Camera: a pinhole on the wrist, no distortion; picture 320 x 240 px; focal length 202.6 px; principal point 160.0 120.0 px. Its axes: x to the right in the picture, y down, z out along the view. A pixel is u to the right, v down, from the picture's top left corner.
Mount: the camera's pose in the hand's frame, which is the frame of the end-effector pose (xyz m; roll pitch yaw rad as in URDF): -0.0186 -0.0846 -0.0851 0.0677 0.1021 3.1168
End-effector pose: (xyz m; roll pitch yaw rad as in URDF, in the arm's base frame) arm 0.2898 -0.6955 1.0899 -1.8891 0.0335 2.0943
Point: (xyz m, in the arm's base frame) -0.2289 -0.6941 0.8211
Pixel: 39.0 63.5
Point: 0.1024 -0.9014 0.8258
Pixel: 169.3 17.0
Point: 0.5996 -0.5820 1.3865
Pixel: behind the camera
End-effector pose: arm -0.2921 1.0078 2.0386 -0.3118 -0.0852 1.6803
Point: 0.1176 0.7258 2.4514
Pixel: outside the picture
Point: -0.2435 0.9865 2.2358
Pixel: 131.5 149.5
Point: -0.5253 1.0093 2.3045
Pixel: 109.1 22.3
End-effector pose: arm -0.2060 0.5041 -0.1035 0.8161 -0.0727 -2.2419
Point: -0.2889 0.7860 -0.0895
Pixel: 243.7 179.4
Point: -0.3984 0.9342 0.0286
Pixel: 214.8 174.0
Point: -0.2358 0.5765 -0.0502
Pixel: 159.8 45.1
